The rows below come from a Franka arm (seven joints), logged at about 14 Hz.
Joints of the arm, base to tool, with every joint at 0 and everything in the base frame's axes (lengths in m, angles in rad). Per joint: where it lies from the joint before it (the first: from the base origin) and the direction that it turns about. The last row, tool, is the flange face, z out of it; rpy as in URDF.
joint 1: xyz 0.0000 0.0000 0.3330 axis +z
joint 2: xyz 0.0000 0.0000 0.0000 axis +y
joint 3: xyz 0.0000 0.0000 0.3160 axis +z
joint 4: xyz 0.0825 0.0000 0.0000 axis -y
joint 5: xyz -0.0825 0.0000 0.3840 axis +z
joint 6: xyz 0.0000 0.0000 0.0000 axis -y
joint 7: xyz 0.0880 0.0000 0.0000 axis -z
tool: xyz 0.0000 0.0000 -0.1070 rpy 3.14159 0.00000 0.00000
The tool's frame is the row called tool.
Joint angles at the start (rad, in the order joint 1, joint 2, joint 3, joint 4, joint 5, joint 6, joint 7): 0.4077, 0.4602, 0.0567, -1.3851, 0.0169, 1.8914, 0.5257
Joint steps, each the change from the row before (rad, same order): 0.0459, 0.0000, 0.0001, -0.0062, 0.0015, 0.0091, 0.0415; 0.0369, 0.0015, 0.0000, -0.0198, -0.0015, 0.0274, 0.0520; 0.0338, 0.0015, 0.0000, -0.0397, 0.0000, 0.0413, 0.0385; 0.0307, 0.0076, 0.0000, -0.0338, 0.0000, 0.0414, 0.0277; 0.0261, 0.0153, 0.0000, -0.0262, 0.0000, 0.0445, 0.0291
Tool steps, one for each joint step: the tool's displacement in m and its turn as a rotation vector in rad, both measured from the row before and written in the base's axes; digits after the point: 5 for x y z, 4 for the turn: -0.01476, 0.02872, -0.00215, 0.0036, 0.0006, 0.0039; -0.01255, 0.02255, -0.00809, 0.0030, -0.0028, -0.0152; -0.01382, 0.01957, -0.01639, 0.0009, 0.0023, -0.0053; -0.01250, 0.01765, -0.01771, 0.0008, 0.0019, 0.0022; -0.00986, 0.01543, -0.01905, 0.0028, -0.0002, -0.0041
